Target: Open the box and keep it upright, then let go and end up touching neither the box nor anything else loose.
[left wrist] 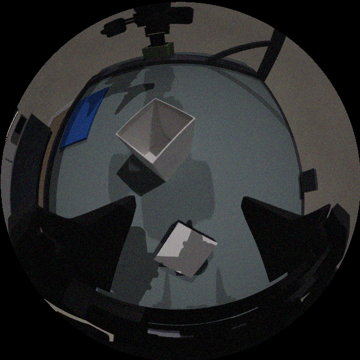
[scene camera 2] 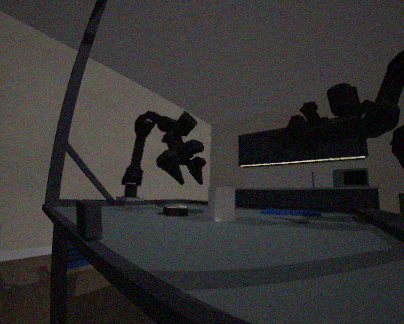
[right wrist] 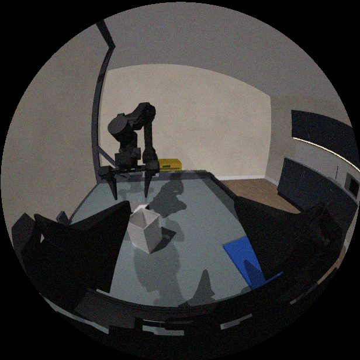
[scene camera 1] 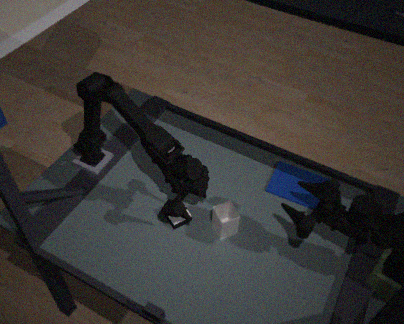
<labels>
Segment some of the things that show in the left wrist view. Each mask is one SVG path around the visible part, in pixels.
The left gripper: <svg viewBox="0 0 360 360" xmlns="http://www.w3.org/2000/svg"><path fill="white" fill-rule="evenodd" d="M8 217L8 234L13 250L40 295L61 310L113 334L113 341L109 341L108 334L90 324L56 311L82 333L108 347L156 360L218 358L243 351L279 333L301 316L327 287L337 271L338 262L344 255L349 236L349 214L338 203L331 210L331 204L328 203L311 213L300 215L250 196L243 196L241 210L257 244L268 281L274 281L286 272L288 275L268 288L234 302L199 309L158 309L123 302L95 290L98 287L110 292L120 252L136 209L134 195L72 218L59 216L36 204L32 205L32 212L25 203ZM147 328L179 331L179 335L193 337L160 337L147 333Z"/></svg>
A flat blue panel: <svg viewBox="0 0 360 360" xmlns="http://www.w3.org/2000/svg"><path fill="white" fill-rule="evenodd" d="M109 86L86 96L77 103L65 127L58 149L87 139L96 112Z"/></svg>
A small white box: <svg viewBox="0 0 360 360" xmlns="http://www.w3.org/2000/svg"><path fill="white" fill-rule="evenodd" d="M178 220L160 250L158 250L154 260L174 271L192 277L209 256L210 252L212 252L217 242L212 237Z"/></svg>
</labels>
